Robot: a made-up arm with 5 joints. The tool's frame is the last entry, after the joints. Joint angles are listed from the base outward.
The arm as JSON. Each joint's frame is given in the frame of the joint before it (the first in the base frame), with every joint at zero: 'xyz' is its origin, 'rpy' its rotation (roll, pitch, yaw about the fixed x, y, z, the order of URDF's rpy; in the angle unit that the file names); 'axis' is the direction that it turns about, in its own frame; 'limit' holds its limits. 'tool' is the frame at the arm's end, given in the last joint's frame.
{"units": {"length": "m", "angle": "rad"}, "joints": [
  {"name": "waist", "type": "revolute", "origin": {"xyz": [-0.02, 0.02, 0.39], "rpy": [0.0, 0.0, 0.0]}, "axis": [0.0, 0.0, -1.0], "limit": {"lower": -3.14, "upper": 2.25}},
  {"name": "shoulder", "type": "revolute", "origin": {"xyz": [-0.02, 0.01, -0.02], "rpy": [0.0, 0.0, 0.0]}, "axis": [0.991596, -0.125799, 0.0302], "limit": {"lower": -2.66, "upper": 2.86}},
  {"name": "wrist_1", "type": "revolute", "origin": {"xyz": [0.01, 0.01, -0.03], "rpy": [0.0, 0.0, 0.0]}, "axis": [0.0, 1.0, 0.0], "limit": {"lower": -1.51, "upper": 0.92}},
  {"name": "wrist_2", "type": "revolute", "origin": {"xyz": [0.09, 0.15, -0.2], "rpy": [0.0, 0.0, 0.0]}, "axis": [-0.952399, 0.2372, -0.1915], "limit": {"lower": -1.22, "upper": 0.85}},
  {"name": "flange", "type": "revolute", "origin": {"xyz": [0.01, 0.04, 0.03], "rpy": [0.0, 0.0, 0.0]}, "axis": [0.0, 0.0, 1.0], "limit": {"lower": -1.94, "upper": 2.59}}
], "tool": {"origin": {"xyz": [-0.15, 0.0, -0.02], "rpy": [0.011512, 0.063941, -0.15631]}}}
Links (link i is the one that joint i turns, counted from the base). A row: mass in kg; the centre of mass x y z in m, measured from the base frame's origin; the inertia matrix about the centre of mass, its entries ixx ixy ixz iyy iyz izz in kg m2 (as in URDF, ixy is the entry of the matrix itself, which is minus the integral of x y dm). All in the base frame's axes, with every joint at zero. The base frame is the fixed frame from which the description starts. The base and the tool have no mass.
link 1: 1.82; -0.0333 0.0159 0.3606; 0.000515 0 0 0.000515 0 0.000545
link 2: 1.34; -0.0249 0.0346 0.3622; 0.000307 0.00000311 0 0.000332 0 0.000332
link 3: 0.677; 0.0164 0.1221 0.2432; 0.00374 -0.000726 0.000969 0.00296 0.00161 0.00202
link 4: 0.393; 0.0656 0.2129 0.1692; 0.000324 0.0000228 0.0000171 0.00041 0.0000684 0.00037
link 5: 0.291; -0.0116 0.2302 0.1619; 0.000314 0 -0.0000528 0.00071 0 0.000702
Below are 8 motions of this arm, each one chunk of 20 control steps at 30 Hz.
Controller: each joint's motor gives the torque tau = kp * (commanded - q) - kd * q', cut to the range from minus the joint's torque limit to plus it. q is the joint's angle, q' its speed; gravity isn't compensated. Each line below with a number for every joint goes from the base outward.
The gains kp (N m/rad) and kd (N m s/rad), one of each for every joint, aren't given. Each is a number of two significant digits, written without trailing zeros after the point. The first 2 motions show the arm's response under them.
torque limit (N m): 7.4 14 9.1 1.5 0.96
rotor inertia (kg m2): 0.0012 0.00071 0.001 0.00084 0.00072
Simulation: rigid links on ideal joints. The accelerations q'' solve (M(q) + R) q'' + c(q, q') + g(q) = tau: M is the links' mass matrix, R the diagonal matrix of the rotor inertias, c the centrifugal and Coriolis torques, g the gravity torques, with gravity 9.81 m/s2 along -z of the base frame. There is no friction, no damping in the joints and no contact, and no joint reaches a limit. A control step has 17 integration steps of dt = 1/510 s. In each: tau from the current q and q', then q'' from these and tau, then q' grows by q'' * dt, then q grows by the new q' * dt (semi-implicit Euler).
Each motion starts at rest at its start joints. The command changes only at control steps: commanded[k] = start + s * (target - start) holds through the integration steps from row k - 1 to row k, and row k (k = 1, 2, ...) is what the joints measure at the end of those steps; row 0 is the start. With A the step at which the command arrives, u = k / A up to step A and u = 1 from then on. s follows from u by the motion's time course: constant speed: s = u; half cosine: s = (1 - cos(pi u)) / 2; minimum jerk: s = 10 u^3 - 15 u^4 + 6 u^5; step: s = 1 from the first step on.
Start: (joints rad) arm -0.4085 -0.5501 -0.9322 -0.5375 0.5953
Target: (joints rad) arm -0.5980 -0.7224 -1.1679 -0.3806 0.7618
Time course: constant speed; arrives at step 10
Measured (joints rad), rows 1 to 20:
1: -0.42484 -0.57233 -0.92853 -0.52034 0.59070
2: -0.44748 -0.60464 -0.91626 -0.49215 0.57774
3: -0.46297 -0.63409 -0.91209 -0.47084 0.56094
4: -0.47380 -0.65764 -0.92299 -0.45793 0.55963
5: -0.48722 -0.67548 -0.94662 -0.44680 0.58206
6: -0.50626 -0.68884 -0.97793 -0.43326 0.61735
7: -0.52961 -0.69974 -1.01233 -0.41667 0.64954
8: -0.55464 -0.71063 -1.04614 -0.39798 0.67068
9: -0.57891 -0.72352 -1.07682 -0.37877 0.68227
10: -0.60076 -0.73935 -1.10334 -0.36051 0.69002
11: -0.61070 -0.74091 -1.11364 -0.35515 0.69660
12: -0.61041 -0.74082 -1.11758 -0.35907 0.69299
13: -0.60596 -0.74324 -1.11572 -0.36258 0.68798
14: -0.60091 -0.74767 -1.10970 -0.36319 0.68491
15: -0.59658 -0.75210 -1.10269 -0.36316 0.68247
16: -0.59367 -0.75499 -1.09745 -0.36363 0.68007
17: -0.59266 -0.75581 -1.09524 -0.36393 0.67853
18: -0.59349 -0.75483 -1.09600 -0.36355 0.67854
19: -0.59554 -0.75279 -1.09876 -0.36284 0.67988
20: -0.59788 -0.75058 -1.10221 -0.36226 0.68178
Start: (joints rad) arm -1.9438 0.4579 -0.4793 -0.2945 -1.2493
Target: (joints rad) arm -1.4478 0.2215 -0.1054 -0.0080 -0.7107
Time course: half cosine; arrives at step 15
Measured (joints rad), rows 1 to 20:
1: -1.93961 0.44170 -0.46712 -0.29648 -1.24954
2: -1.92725 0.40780 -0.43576 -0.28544 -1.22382
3: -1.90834 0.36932 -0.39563 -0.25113 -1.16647
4: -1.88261 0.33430 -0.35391 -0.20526 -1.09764
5: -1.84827 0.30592 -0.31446 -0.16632 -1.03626
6: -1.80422 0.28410 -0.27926 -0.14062 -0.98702
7: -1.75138 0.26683 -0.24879 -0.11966 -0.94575
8: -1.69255 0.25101 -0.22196 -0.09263 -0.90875
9: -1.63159 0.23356 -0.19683 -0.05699 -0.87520
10: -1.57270 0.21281 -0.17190 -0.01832 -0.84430
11: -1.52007 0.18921 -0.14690 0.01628 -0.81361
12: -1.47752 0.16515 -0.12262 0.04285 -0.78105
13: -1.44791 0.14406 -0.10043 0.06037 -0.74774
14: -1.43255 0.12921 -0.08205 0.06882 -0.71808
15: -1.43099 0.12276 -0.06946 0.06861 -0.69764
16: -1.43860 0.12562 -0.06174 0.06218 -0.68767
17: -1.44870 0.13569 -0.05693 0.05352 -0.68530
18: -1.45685 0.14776 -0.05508 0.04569 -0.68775
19: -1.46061 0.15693 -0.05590 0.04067 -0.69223
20: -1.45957 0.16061 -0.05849 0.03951 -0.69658
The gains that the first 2 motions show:
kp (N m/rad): 30 35 22 4.8 2.4
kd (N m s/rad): 0.69 0.77 0.65 0.072 0.059
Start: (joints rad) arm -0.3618 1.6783 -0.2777 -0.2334 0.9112
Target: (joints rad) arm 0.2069 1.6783 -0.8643 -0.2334 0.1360
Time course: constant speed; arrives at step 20
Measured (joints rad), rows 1 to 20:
1: -0.35105 1.65902 -0.28758 -0.24764 0.88342
2: -0.32563 1.62524 -0.30326 -0.27060 0.84953
3: -0.29669 1.59923 -0.32333 -0.28446 0.83341
4: -0.26717 1.59021 -0.34902 -0.28711 0.82163
5: -0.23609 1.59620 -0.38160 -0.28248 0.79503
6: -0.20274 1.61012 -0.42004 -0.27502 0.75182
7: -0.16792 1.62486 -0.46140 -0.26899 0.70357
8: -0.13341 1.63586 -0.50215 -0.26703 0.66148
9: -0.10096 1.64156 -0.53942 -0.26879 0.62862
10: -0.07150 1.64266 -0.57180 -0.27203 0.60053
11: -0.04493 1.64088 -0.59948 -0.27479 0.57054
12: -0.02027 1.63805 -0.62398 -0.27638 0.53472
13: 0.00387 1.63552 -0.64737 -0.27705 0.49365
14: 0.02880 1.63407 -0.67163 -0.27733 0.45083
15: 0.05540 1.63397 -0.69808 -0.27762 0.40982
16: 0.08384 1.63523 -0.72716 -0.27813 0.37225
17: 0.11370 1.63769 -0.75851 -0.27880 0.33751
18: 0.14420 1.64101 -0.79121 -0.27942 0.30370
19: 0.17457 1.64469 -0.82420 -0.27986 0.26889
20: 0.20432 1.64819 -0.85660 -0.28017 0.23214

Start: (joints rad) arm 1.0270 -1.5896 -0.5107 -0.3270 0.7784
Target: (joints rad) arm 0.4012 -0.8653 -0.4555 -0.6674 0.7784
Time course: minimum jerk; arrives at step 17
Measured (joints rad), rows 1 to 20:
1: 1.03016 -1.57147 -0.50490 -0.31341 0.77679
2: 1.02963 -1.54306 -0.50087 -0.29211 0.74355
3: 1.01582 -1.51675 -0.49771 -0.28980 0.69619
4: 0.99010 -1.48870 -0.49208 -0.31036 0.67225
5: 0.95344 -1.45243 -0.48292 -0.34279 0.68132
6: 0.90520 -1.40390 -0.47234 -0.37947 0.70652
7: 0.84535 -1.34153 -0.46352 -0.41813 0.72827
8: 0.77583 -1.26646 -0.45874 -0.45703 0.73910
9: 0.70043 -1.18284 -0.45853 -0.49434 0.74243
10: 0.62429 -1.09703 -0.46168 -0.52924 0.74444
11: 0.55302 -1.01617 -0.46568 -0.56139 0.74794
12: 0.49166 -0.94670 -0.46769 -0.58976 0.75135
13: 0.44384 -0.89325 -0.46576 -0.61286 0.75160
14: 0.41138 -0.85806 -0.45954 -0.62971 0.74729
15: 0.39405 -0.84075 -0.45021 -0.64050 0.74008
16: 0.38955 -0.83854 -0.43964 -0.64662 0.73372
17: 0.39351 -0.84641 -0.42921 -0.65065 0.73172
18: 0.40022 -0.85774 -0.41935 -0.65542 0.73511
19: 0.40560 -0.86669 -0.41130 -0.66041 0.74076
20: 0.40801 -0.87041 -0.40694 -0.66273 0.74431

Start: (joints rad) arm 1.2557 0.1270 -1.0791 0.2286 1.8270
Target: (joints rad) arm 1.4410 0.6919 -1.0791 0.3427 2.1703
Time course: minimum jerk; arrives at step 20
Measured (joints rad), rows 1 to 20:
1: 1.25603 0.11370 -1.06484 0.22577 1.81943
2: 1.25718 0.09182 -1.02724 0.22346 1.79688
3: 1.25939 0.07434 -0.98397 0.22423 1.76331
4: 1.26356 0.07093 -0.94985 0.22665 1.73216
5: 1.27010 0.08645 -0.93270 0.23097 1.71955
6: 1.27864 0.12070 -0.93302 0.23849 1.73502
7: 1.28890 0.16959 -0.94619 0.24870 1.77634
8: 1.30133 0.22714 -0.96537 0.25956 1.83203
9: 1.31688 0.28747 -0.98409 0.26962 1.88841
10: 1.33604 0.34622 -0.99795 0.27887 1.93583
11: 1.35796 0.40096 -1.00539 0.28788 1.97134
12: 1.38040 0.45084 -1.00746 0.29685 1.99743
13: 1.40060 0.49590 -1.00674 0.30543 2.01873
14: 1.41652 0.53619 -1.00586 0.31303 2.03880
15: 1.42771 0.57129 -1.00644 0.31914 2.05862
16: 1.43512 0.60015 -1.00876 0.32354 2.07692
17: 1.44024 0.62160 -1.01203 0.32630 2.09153
18: 1.44410 0.63505 -1.01497 0.32776 2.10079
19: 1.44681 0.64100 -1.01634 0.32834 2.10436
20: 1.44788 0.64132 -1.01521 0.32848 2.10325

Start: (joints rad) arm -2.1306 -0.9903 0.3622 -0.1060 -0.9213
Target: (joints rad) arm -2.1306 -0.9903 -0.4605 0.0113 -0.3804
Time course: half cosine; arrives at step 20
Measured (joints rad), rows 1 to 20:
1: -2.13052 -0.98375 0.36090 -0.06800 -0.93048
2: -2.12881 -0.97199 0.35314 -0.01164 -0.95502
3: -2.12723 -0.96352 0.33447 0.01047 -0.97552
4: -2.12701 -0.96099 0.30337 -0.00090 -0.96922
5: -2.12818 -0.96240 0.26242 -0.01785 -0.93339
6: -2.12970 -0.96538 0.21568 -0.01989 -0.88256
7: -2.13058 -0.96898 0.16530 -0.00660 -0.83373
8: -2.13061 -0.97282 0.11112 0.01076 -0.79455
9: -2.13028 -0.97617 0.05259 0.02384 -0.76126
10: -2.13016 -0.97805 -0.00954 0.03205 -0.72635
11: -2.13053 -0.97806 -0.07334 0.03799 -0.68663
12: -2.13132 -0.97673 -0.13657 0.04326 -0.64447
13: -2.13225 -0.97514 -0.19731 0.04833 -0.60399
14: -2.13311 -0.97415 -0.25396 0.05349 -0.56765
15: -2.13372 -0.97401 -0.30497 0.05873 -0.53590
16: -2.13407 -0.97450 -0.34893 0.06340 -0.50842
17: -2.13423 -0.97520 -0.38475 0.06672 -0.48518
18: -2.13432 -0.97580 -0.41177 0.06849 -0.46683
19: -2.13441 -0.97616 -0.42958 0.06904 -0.45437
20: -2.13452 -0.97624 -0.43790 0.06878 -0.44876

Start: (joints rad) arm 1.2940 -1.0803 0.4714 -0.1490 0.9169
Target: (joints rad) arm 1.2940 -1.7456 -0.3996 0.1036 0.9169
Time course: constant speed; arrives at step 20
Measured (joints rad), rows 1 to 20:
1: 1.30237 -1.08183 0.45283 -0.12105 0.90193
2: 1.30615 -1.08927 0.41486 -0.07802 0.86576
3: 1.30359 -1.10977 0.36561 -0.05302 0.83230
4: 1.29773 -1.14378 0.31356 -0.04595 0.82376
5: 1.29199 -1.18644 0.26399 -0.04324 0.84246
6: 1.28848 -1.23077 0.21841 -0.03776 0.87310
7: 1.28764 -1.27102 0.17600 -0.02861 0.89666
8: 1.28884 -1.30470 0.13520 -0.01596 0.90262
9: 1.29096 -1.33277 0.09464 -0.00030 0.89203
10: 1.29290 -1.35841 0.05334 0.01670 0.87320
11: 1.29393 -1.38501 0.01075 0.03286 0.85564
12: 1.29387 -1.41472 -0.03312 0.04678 0.84575
13: 1.29305 -1.44779 -0.07784 0.05853 0.84518
14: 1.29209 -1.48294 -0.12277 0.06913 0.85135
15: 1.29147 -1.51836 -0.16747 0.07981 0.85954
16: 1.29140 -1.55270 -0.21186 0.09142 0.86546
17: 1.29173 -1.58558 -0.25618 0.10412 0.86704
18: 1.29216 -1.61750 -0.30072 0.11747 0.86496
19: 1.29241 -1.64930 -0.34570 0.13080 0.86161
20: 1.29236 -1.68166 -0.39112 0.14362 0.85951

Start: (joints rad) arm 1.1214 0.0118 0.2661 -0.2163 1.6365
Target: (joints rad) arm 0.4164 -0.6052 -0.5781 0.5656 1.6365
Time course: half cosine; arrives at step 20
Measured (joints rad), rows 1 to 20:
1: 1.11914 -0.00101 0.26733 -0.21044 1.64788
2: 1.10720 -0.03090 0.26289 -0.20008 1.66051
3: 1.08648 -0.06640 0.25074 -0.18224 1.66185
4: 1.05776 -0.10000 0.22914 -0.15152 1.65255
5: 1.02208 -0.12997 0.19676 -0.10775 1.64077
6: 0.98076 -0.15909 0.15333 -0.05496 1.63425
7: 0.93518 -0.19169 0.10027 0.00272 1.63561
8: 0.88654 -0.23073 0.04067 0.06308 1.64231
9: 0.83575 -0.27624 -0.02178 0.12537 1.64942
10: 0.78348 -0.32572 -0.08410 0.18910 1.65262
11: 0.73047 -0.37568 -0.14486 0.25322 1.65029
12: 0.67778 -0.42318 -0.20404 0.31614 1.64374
13: 0.62679 -0.46649 -0.26205 0.37597 1.63601
14: 0.57891 -0.50487 -0.31859 0.43090 1.62991
15: 0.53530 -0.53801 -0.37218 0.47935 1.62664
16: 0.49688 -0.56565 -0.42052 0.52017 1.62547
17: 0.46453 -0.58752 -0.46126 0.55254 1.62464
18: 0.43926 -0.60343 -0.49260 0.57585 1.62269
19: 0.42221 -0.61330 -0.51348 0.58967 1.61933
20: 0.41431 -0.61707 -0.52339 0.59374 1.61549

